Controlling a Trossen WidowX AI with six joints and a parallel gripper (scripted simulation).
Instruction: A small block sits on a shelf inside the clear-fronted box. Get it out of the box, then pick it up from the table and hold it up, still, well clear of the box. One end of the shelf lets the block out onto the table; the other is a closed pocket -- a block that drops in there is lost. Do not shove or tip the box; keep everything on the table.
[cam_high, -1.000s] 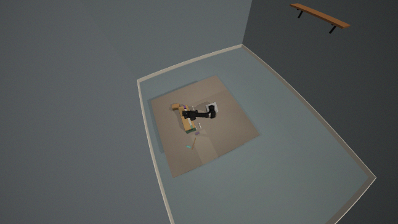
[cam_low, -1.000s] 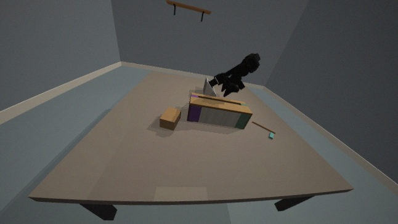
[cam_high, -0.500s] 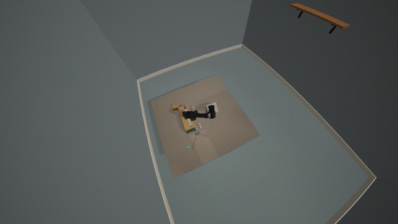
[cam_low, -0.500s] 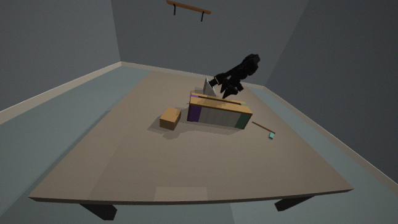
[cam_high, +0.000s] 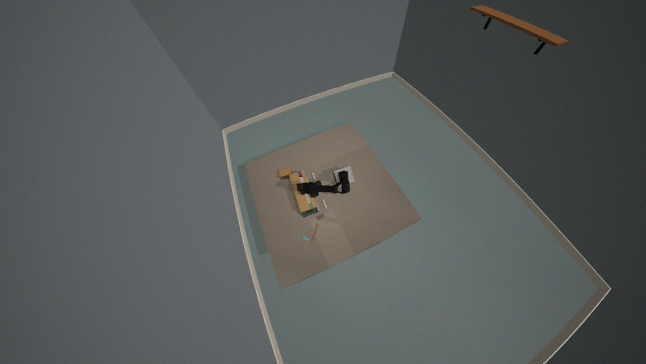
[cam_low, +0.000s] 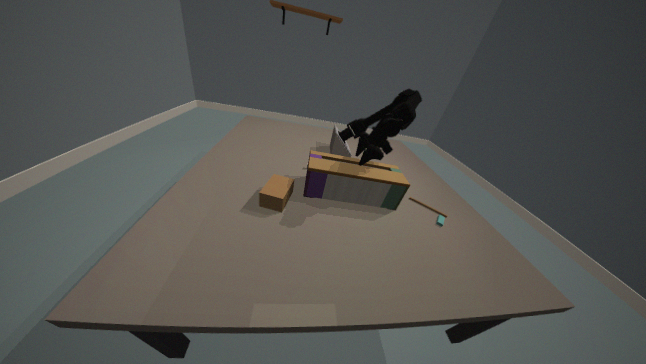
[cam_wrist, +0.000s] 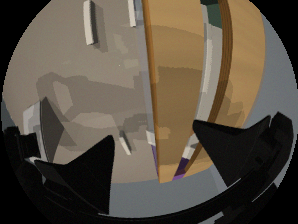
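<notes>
Now: the block 4 cm to the right of my gripper tip, 4 cm ahead of it and 3 cm below it. Round my gripper tip: purple piece: 23 cm to the left, 11 cm below, 1 cm ahead; then thin stick: 35 cm to the left, 12 cm below, 10 cm ahead; then teal head: 36 cm to the left, 18 cm ahead, 11 cm below.
</notes>
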